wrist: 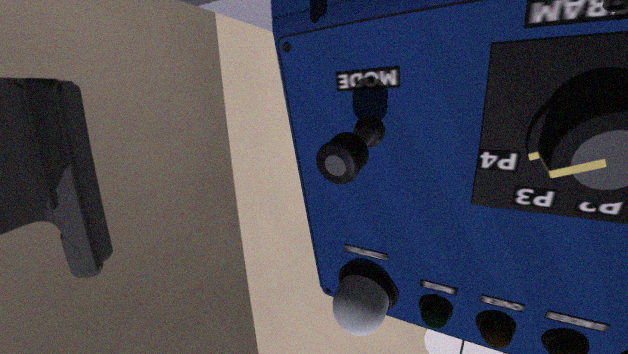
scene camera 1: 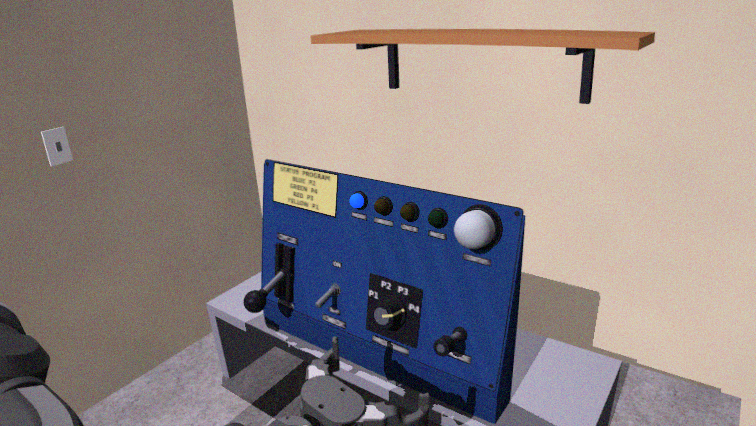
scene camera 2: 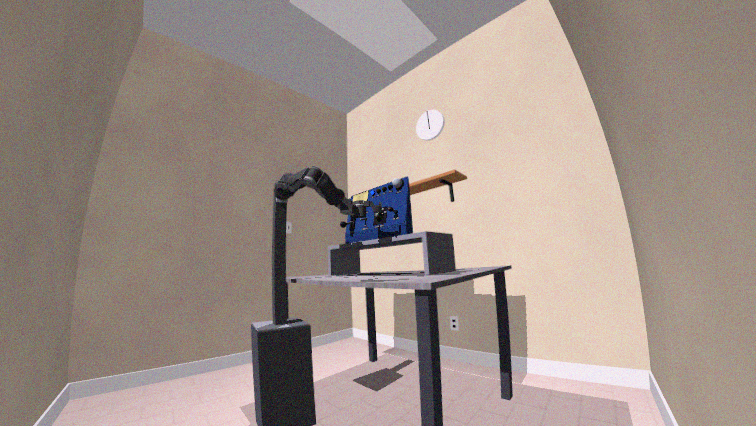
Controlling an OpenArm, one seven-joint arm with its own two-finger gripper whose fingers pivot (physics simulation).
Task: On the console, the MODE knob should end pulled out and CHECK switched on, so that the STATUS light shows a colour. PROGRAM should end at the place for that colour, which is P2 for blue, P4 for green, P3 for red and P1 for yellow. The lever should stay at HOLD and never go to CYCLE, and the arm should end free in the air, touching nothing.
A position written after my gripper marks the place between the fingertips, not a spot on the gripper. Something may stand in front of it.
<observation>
In view: my gripper (scene camera 1: 380, 377) and a mode knob (wrist: 339, 161).
</observation>
